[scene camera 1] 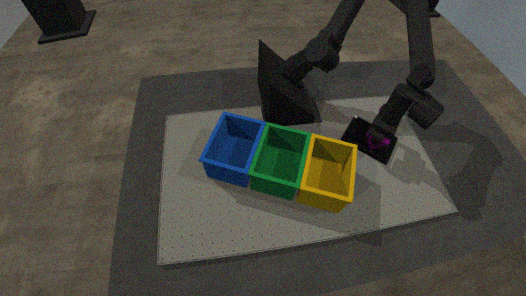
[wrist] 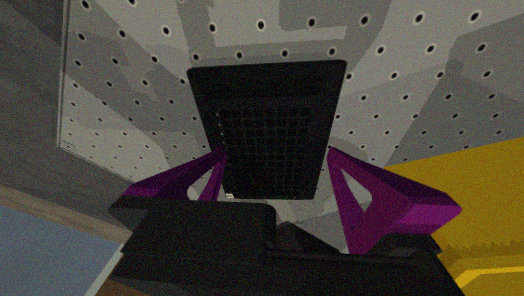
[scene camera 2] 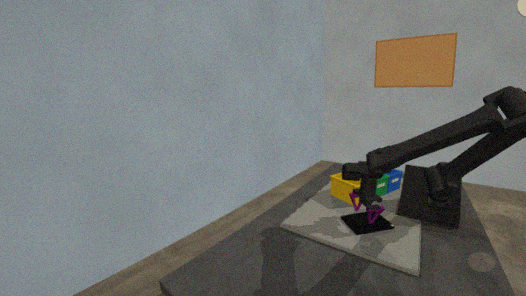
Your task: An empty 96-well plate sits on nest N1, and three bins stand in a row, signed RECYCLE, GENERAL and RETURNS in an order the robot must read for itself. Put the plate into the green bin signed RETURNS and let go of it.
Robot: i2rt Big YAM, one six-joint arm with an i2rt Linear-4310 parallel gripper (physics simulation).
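Frame: origin at the arm's base, x ahead, y left, z up, level; centimetres.
Where they show: gripper, fingertip midpoint: (scene camera 1: 374, 138) (wrist: 275, 152) (scene camera 2: 363, 216); arm's base, link origin: (scene camera 1: 287, 74) (scene camera 2: 438, 194).
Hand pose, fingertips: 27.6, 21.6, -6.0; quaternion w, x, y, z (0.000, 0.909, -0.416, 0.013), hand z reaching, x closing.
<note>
Things, the pixels of their top centre, and the offset from my fingertips, as dx, dy, dz. "spot": a spot on its surface instead. Level surfaces: height alone.
- dark 96-well plate, top centre: (wrist: 266, 161) (scene camera 1: 372, 135) (scene camera 2: 367, 217) -1.4, -0.1, -0.1
- green bin, top centre: (scene camera 1: 281, 152) (scene camera 2: 368, 173) +2.6, -33.0, +7.3
- blue bin, surface spot: (scene camera 1: 232, 145) spot: -8.5, -44.4, -2.1
- perforated board, surface height: dz -2.7
The dark 96-well plate (wrist: 270, 142) sits on the black nest (wrist: 267, 77) (scene camera 1: 356, 126) (scene camera 2: 354, 225); its edges are hard to tell from the nest in the dim light. My gripper (scene camera 1: 378, 141) (scene camera 2: 364, 215) (wrist: 275, 152) is open, pointing down low over the plate. Its purple fingers stand apart at the plate's left and right sides in the wrist view, with nothing held. The green bin (scene camera 1: 280, 155) (scene camera 2: 382, 186) stands in the middle of the row, its inside empty. It bears a white sign in scene camera 2, too small to read.
The yellow bin (scene camera 1: 327, 172) (scene camera 2: 345, 189) (wrist: 480, 185) stands between the green bin and the nest. The blue bin (scene camera 1: 232, 145) (scene camera 2: 395, 181) is at the far end of the row. All stand on the perforated board (scene camera 1: 200, 225). The dark arm base (scene camera 1: 285, 97) (scene camera 2: 430, 200) rises behind the bins.
</note>
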